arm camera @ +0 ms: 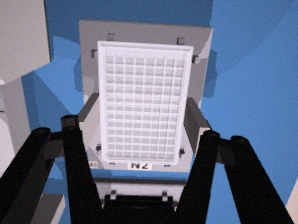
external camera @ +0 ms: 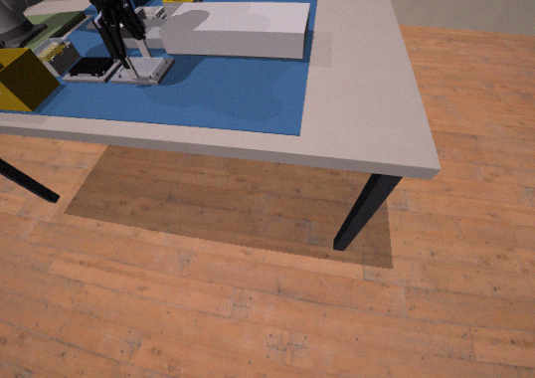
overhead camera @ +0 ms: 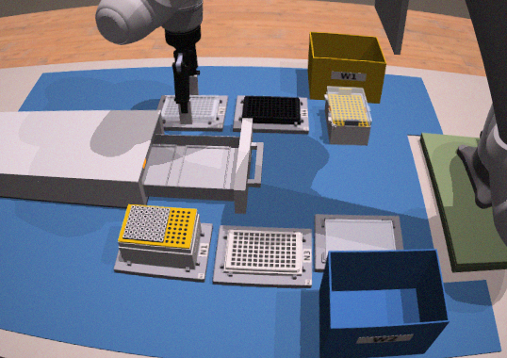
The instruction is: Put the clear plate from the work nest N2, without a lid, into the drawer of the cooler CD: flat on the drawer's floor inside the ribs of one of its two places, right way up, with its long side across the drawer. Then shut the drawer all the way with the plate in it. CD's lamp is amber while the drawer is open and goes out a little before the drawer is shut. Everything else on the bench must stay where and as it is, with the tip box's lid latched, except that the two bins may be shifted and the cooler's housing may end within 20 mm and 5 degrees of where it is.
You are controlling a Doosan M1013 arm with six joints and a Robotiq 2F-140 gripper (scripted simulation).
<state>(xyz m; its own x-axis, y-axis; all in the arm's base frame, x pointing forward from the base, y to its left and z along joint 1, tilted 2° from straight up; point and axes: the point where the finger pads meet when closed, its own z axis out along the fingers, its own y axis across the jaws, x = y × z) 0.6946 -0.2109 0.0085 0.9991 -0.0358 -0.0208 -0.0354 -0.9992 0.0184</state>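
Now: the clear plate 20 mm below my hand. Also, from my hand: N2 label: 70 mm behind, 30 mm below; then work nest N2: 30 mm below; then black plate: 190 mm behind, 20 mm below.
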